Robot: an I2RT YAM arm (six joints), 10 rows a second.
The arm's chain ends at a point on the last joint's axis. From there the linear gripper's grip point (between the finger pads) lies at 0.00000 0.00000 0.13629 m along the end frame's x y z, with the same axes.
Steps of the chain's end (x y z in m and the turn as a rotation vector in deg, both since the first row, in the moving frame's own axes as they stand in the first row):
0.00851, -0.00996, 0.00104, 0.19, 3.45, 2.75
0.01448, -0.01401, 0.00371, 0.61, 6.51, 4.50
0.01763, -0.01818, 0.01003, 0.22, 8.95, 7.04
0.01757, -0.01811, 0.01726, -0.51, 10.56, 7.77
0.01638, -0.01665, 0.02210, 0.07, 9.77, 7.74
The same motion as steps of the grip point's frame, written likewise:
0.01672, -0.01021, 0.00079, 0.19, 3.45, 2.75
0.02997, -0.01485, 0.00282, 0.61, 6.51, 4.50
0.03881, -0.01740, 0.00837, 0.22, 8.95, 7.04
0.04239, -0.01521, 0.01495, -0.51, 10.56, 7.77
0.03945, -0.01525, 0.02013, 0.07, 9.77, 7.74

